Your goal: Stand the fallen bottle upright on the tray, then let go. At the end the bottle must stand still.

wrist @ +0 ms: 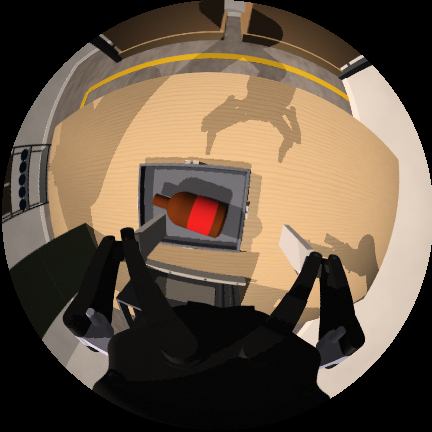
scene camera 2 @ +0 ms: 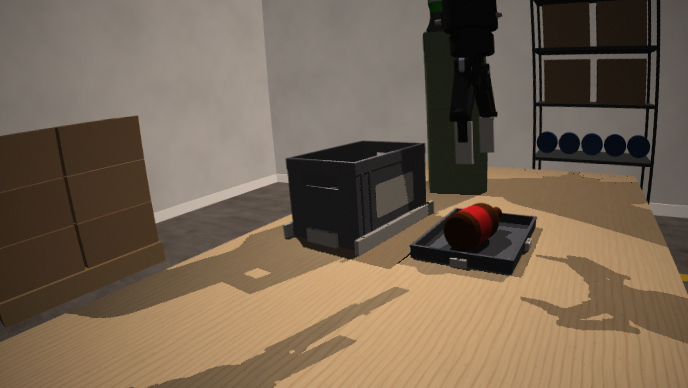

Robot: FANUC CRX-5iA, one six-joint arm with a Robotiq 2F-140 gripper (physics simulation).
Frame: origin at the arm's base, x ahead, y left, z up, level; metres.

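Seen in the pictures: gripper, fingertip midpoint: [wrist: 223, 229] [scene camera 2: 477, 157].
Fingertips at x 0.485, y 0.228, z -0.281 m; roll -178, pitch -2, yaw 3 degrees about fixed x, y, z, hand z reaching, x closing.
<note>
A point is followed by its place in that frame.
A brown bottle with a red label [scene camera 2: 477, 223] @[y 0.229, x 0.479, z -0.403 m] [wrist: 203, 215] @[y 0.213, x 0.452, z -0.388 m] lies on its side in a shallow dark tray [scene camera 2: 462, 261] [wrist: 195, 168]. In the wrist view its neck points left and slightly up, and its base is at the right; in the scene view the base faces the camera. My gripper [scene camera 2: 475, 142] @[y 0.228, x 0.485, z -0.281 m] [wrist: 223, 229] @[y 0.228, x 0.485, z -0.281 m] is open and empty, with its fingers pointing down. It hangs above the bottle and tray, well clear of both. In the wrist view the left finger pad overlaps the tray's lower left corner, and the right pad shows to the right of the tray.
A tall dark crate [scene camera 2: 325, 202] @[y -0.061, x 0.554, z -0.376 m] stands beside the tray between light rails [scene camera 2: 395, 228] @[y 0.036, x 0.447, z -0.451 m]. A dark green pedestal [scene camera 2: 457, 180] @[y 0.028, x 0.064, z -0.429 m] [wrist: 55, 275] @[y 0.027, x 0.066, z -0.244 m] stands behind them at the table's far side. Stacked cartons [scene camera 2: 107, 195] stand at the left, and a shelf rack [scene camera 2: 595, 50] stands in the back.
</note>
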